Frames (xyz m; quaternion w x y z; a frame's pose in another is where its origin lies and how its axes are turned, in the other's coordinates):
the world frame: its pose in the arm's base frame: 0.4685 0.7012 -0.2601 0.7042 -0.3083 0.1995 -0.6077
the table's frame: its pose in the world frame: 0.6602 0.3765 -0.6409 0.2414 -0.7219 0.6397 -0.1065
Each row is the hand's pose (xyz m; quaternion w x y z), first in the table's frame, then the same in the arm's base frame.
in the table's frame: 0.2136 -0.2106 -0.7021 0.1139 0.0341 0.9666 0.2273
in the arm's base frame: 0.6144 0.1684 -0.2068 0.8323 -0.4384 0.0941 0.3259
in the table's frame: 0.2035 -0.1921 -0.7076 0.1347 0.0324 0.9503 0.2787
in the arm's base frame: 0.6144 0.1883 -0.2157 0.8090 -0.4764 0.0598 0.3392
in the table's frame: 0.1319 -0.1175 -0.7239 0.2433 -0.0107 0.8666 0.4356
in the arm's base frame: 0.6370 0.2728 -0.2733 0.7260 -0.5824 -0.1045 0.3504
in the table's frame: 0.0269 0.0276 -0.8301 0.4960 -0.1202 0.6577 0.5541
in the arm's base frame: 0.6781 0.4733 -0.3117 0.5899 -0.6046 -0.4399 0.3049
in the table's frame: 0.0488 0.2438 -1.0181 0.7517 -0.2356 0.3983 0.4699
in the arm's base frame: 0.6086 0.7445 -0.2471 0.4659 -0.4304 -0.7483 0.1944
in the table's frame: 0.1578 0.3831 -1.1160 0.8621 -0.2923 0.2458 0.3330
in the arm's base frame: 0.4816 0.8811 -0.1691 0.4049 -0.2548 -0.8716 0.1071
